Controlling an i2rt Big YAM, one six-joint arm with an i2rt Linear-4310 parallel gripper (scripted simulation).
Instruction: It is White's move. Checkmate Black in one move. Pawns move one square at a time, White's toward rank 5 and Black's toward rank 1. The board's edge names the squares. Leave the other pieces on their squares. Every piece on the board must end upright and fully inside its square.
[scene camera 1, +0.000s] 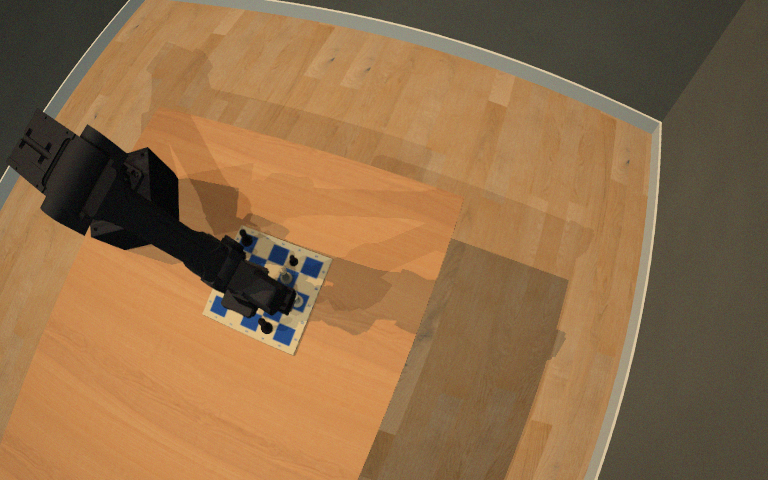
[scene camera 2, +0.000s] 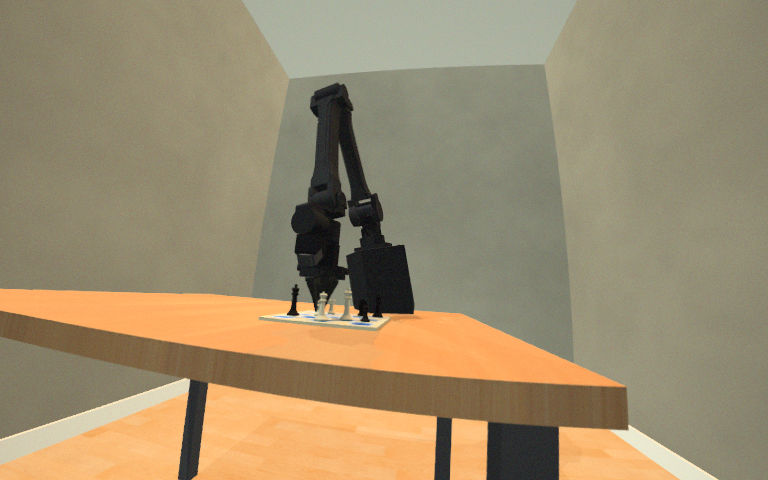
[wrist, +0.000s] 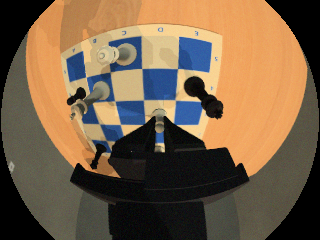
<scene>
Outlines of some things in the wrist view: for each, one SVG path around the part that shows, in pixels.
The gripper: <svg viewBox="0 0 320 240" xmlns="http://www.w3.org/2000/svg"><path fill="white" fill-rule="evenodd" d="M76 164L70 182L88 194L115 205L112 240L207 240L204 205L228 196L250 181L243 163L239 163L236 166L228 148L206 149L203 140L175 125L166 116L164 116L163 120L165 152L155 152L156 116L153 116L146 124L115 141L109 157L109 163L120 178L86 170L80 163Z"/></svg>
A tall black piece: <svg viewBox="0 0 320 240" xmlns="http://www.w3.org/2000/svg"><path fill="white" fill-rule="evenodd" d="M189 77L184 83L186 94L190 97L197 97L201 101L201 106L206 110L206 115L209 118L221 119L223 116L223 103L217 100L214 95L206 92L205 83L201 78L197 76Z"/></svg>
</scene>
